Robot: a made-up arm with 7 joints. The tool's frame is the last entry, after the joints. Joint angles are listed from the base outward.
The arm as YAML. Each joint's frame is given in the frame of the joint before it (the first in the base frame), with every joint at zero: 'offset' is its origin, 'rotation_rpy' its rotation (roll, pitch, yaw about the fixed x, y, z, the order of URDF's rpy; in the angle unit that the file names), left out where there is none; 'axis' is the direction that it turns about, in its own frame. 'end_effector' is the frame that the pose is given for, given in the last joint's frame.
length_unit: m
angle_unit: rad
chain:
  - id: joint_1
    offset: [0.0, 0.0, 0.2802]
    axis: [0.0, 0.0, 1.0]
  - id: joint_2
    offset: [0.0, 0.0, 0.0]
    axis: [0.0, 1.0, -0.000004]
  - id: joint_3
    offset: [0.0, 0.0, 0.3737]
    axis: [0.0, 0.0, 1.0]
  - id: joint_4
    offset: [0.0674, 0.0, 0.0]
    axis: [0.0, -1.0, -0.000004]
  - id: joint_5
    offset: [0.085, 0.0, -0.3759]
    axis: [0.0, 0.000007, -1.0]
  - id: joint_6
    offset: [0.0, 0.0, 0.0]
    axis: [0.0, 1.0, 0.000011]
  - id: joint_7
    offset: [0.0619, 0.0, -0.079]
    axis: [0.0, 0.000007, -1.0]
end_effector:
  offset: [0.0, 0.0, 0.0]
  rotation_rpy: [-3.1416, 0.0, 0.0]
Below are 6 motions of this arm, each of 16 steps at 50 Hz.
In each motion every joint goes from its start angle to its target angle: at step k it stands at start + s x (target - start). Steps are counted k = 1, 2, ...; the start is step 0. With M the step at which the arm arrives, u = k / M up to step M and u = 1 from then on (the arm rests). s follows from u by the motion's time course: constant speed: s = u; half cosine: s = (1 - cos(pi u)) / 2; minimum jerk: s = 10 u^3 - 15 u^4 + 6 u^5.
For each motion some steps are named. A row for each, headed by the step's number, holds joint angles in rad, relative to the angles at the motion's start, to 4 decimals.
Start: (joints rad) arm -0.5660 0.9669 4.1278 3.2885 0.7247 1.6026 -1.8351
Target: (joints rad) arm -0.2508 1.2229 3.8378 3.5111 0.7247 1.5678 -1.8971
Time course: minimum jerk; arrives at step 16
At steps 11, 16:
11: 0.2585 0.2099 -0.2378 0.1825 0.0000 -0.0285 -0.0508
16: 0.3152 0.2560 -0.2900 0.2226 0.0000 -0.0348 -0.0620

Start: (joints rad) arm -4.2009 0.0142 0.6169 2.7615 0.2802 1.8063 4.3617
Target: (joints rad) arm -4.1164 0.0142 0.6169 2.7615 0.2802 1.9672 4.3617
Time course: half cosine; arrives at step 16
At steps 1, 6, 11, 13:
1: 0.0008 0.0000 0.0000 0.0000 0.0000 0.0015 0.0000
6: 0.0261 0.0000 0.0000 0.0000 0.0000 0.0497 0.0000
11: 0.0657 0.0000 0.0000 0.0000 0.0000 0.1251 0.0000
13: 0.0774 0.0000 0.0000 0.0000 0.0000 0.1473 0.0000

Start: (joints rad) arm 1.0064 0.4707 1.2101 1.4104 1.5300 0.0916 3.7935
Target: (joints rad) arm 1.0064 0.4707 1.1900 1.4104 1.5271 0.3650 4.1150
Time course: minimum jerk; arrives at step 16
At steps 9, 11, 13, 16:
9: 0.0000 0.0000 -0.0124 0.0000 -0.0018 0.1684 0.1980
11: 0.0000 0.0000 -0.0165 0.0000 -0.0024 0.2242 0.2636
13: 0.0000 0.0000 -0.0191 0.0000 -0.0028 0.2601 0.3058
16: 0.0000 0.0000 -0.0201 0.0000 -0.0029 0.2734 0.3215

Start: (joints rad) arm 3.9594 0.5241 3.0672 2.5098 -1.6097 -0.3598 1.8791
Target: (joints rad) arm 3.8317 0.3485 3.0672 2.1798 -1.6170 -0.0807 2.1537
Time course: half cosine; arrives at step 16
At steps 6, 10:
6: -0.0394 -0.0542 0.0000 -0.1019 -0.0023 0.0861 0.0848
10: -0.0883 -0.1214 0.0000 -0.2281 -0.0050 0.1930 0.1898

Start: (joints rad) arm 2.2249 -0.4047 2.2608 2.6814 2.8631 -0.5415 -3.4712
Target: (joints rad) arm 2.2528 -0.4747 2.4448 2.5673 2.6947 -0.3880 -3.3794
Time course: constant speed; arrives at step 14
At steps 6, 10, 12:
6: 0.0120 -0.0300 0.0789 -0.0489 -0.0722 0.0658 0.0393
10: 0.0199 -0.0500 0.1314 -0.0815 -0.1203 0.1096 0.0656
12: 0.0239 -0.0600 0.1577 -0.0978 -0.1443 0.1316 0.0787

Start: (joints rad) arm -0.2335 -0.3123 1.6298 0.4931 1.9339 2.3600 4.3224
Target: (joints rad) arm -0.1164 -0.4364 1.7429 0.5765 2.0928 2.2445 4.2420
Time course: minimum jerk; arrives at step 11
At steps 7, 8, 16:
7: 0.0870 -0.0922 0.0841 0.0620 0.1181 -0.0858 -0.0598
8: 0.1020 -0.1081 0.0985 0.0726 0.1384 -0.1006 -0.0700
16: 0.1171 -0.1241 0.1131 0.0834 0.1589 -0.1155 -0.0804

